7 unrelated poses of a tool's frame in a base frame.
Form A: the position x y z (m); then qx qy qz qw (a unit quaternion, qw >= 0).
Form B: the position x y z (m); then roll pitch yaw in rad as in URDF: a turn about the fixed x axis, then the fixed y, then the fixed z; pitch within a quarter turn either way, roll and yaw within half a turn. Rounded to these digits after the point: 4 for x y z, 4 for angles.
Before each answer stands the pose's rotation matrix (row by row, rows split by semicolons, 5 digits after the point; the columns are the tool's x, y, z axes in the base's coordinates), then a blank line. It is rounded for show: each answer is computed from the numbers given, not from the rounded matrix.
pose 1, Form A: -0.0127 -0.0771 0.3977 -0.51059 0.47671 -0.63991 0.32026
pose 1, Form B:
-0.27347 -0.07693 0.95880; -0.89668 -0.34037 -0.28306; 0.34812 -0.93714 0.02410

-0.0127 -0.0771 0.3977 -1.5451 -0.3556 -1.8668
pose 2, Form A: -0.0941 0.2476 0.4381 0.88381 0.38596 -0.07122 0.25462
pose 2, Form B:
0.69192 0.71851 0.07066; 0.64597 -0.57240 -0.50505; -0.32244 0.39510 -0.86019

-0.0941 0.2476 0.4381 2.7110 0.3283 0.7511
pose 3, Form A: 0.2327 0.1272 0.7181 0.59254 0.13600 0.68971 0.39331
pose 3, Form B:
0.01160 -0.38137 0.92435; 0.70372 -0.65362 -0.27850; 0.71039 0.65371 0.26079

0.2327 0.1272 0.7181 1.1912 -0.7900 1.5543
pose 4, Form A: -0.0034 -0.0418 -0.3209 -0.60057 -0.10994 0.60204 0.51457
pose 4, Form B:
0.25093 -0.48753 -0.83627; 0.75163 -0.44626 0.48569; -0.60999 -0.75044 0.25446

-0.0034 -0.0418 -0.3209 -1.2439 0.6560 1.2486
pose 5, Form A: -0.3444 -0.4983 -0.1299 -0.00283 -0.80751 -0.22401 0.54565
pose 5, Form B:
-0.40451 0.24903 -0.87997; -0.23989 0.89962 0.36487; 0.88251 0.35869 -0.30417

-0.3444 -0.4983 -0.1299 2.2741 -1.0812 -2.6063
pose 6, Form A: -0.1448 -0.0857 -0.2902 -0.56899 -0.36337 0.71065 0.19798
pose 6, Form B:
-0.27411 0.13212 -0.95258; 0.69489 -0.65753 -0.29116; -0.66482 -0.74175 0.08843

-0.1448 -0.0857 -0.2902 -1.4521 0.7273 1.9465
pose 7, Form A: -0.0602 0.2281 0.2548 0.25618 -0.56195 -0.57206 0.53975
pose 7, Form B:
-0.28608 0.32962 -0.89973; -0.90546 0.21424 0.36639; 0.31352 0.91949 0.23717

-0.0602 0.2281 0.2548 1.3184 -0.3189 -1.8768
